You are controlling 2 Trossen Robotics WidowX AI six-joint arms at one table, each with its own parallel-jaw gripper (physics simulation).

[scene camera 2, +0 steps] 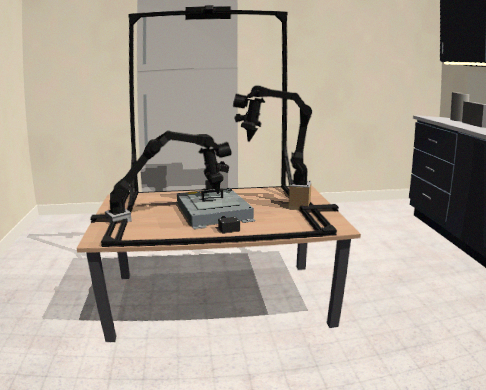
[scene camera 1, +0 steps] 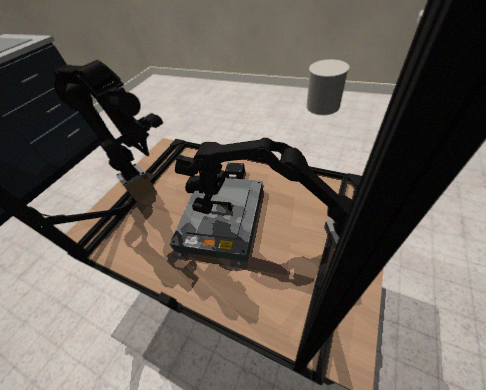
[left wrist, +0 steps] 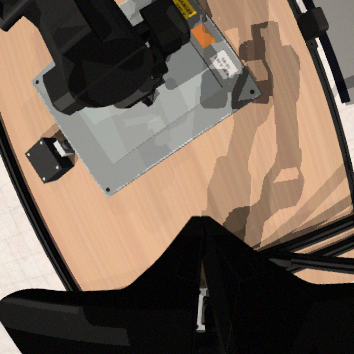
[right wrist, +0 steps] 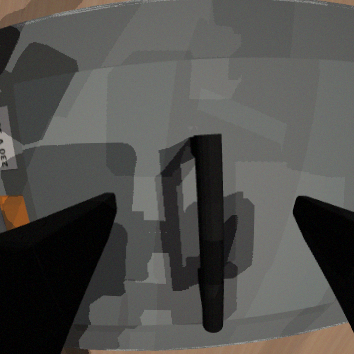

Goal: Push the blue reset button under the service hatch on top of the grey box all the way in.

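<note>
The grey box lies on the table. Its hatch lies flat and closed on top. The blue button does not show in any view. The hatch's black handle stands up from it; the right arm hides it in the left wrist view. My right gripper is open and empty, low over the hatch, a finger to each side of the handle in its wrist view. My left gripper is shut and empty, high beside the box.
A small black block sits close beside the grey box. The right arm reaches across the box. A brown block stands at the left arm's base. Black rails and an upright frame edge the table.
</note>
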